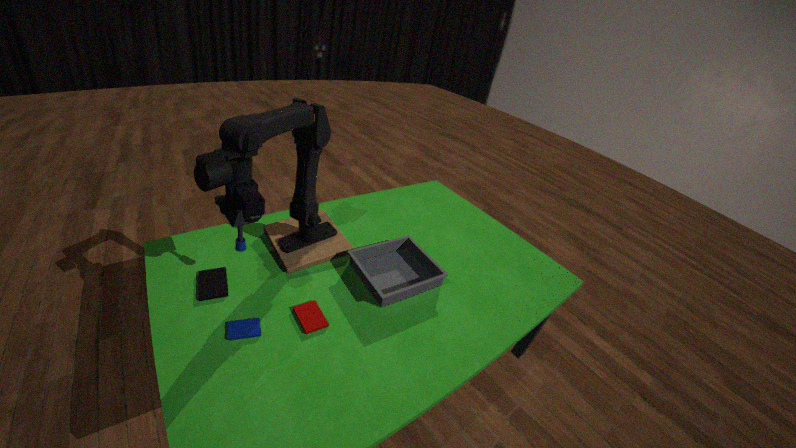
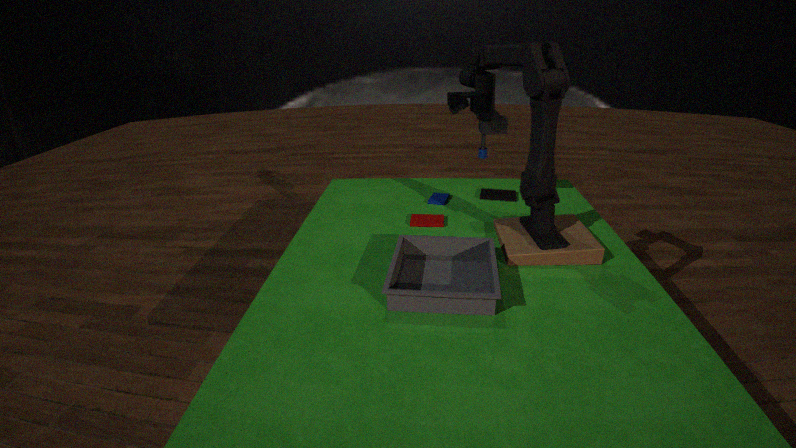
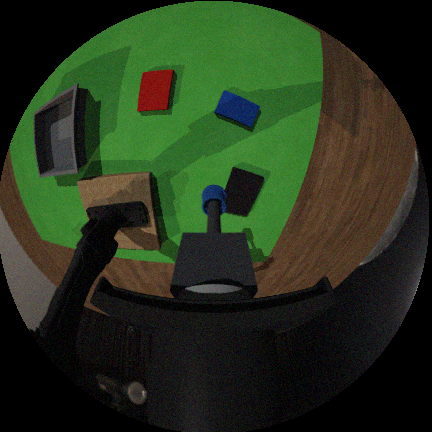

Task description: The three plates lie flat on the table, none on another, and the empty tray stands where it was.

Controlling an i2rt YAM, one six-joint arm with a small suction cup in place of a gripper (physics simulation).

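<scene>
A black plate lies flat on the green table. A blue plate and a red plate also lie flat, apart from each other and from the black one. The grey tray stands upright and empty beside the arm's base. My gripper, a blue suction cup, hangs in the air above the table, near the black plate, with nothing on it. It is open.
The arm's base stands on a wooden board between the tray and the black plate's side of the table. The green table has its edge near the black plate. A wooden floor surrounds it.
</scene>
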